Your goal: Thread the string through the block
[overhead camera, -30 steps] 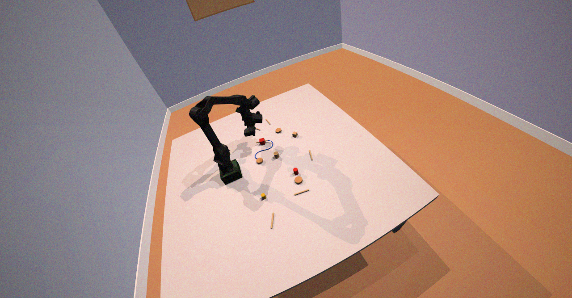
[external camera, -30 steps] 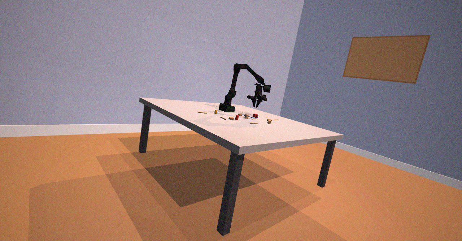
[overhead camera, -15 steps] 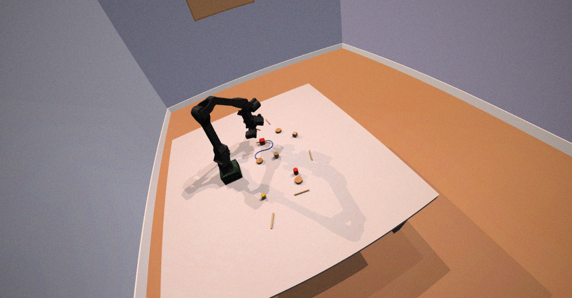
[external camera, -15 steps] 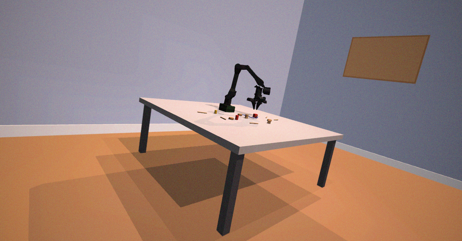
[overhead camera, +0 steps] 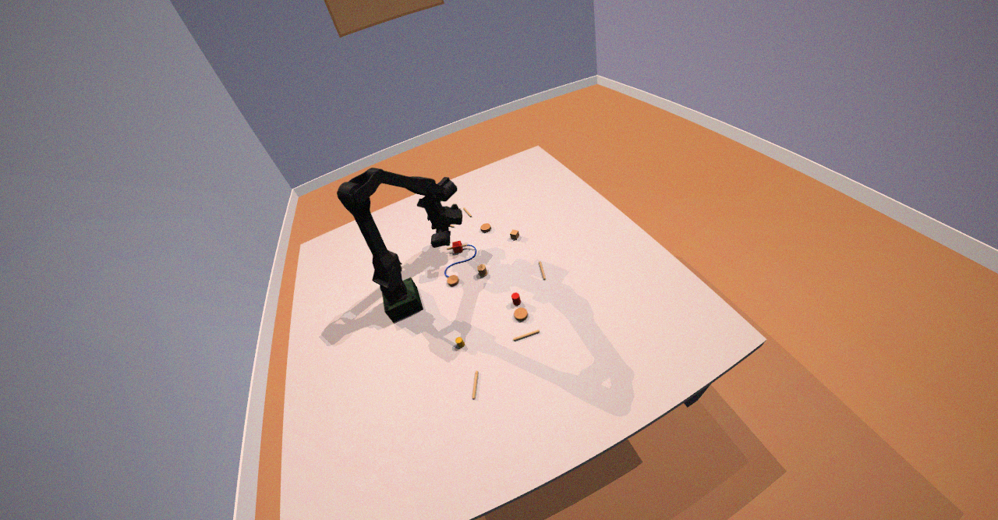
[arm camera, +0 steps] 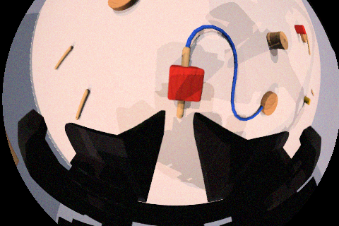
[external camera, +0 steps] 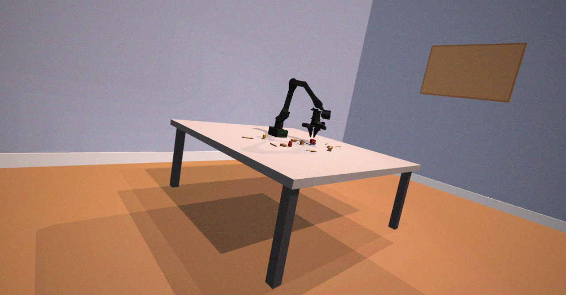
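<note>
My gripper tip is now 20 mm short of the red block, 10 mm to the left of it and 30 mm above it. The rest, counted from my gripper tip: round wooden button (30 mm behind, 150 mm to the right, 30 mm below); then wooden cylinder (70 mm ahead, 170 mm to the right, 30 mm below); then thin wooden stick (40 mm ahead, 10 mm to the right, 30 mm below).
</note>
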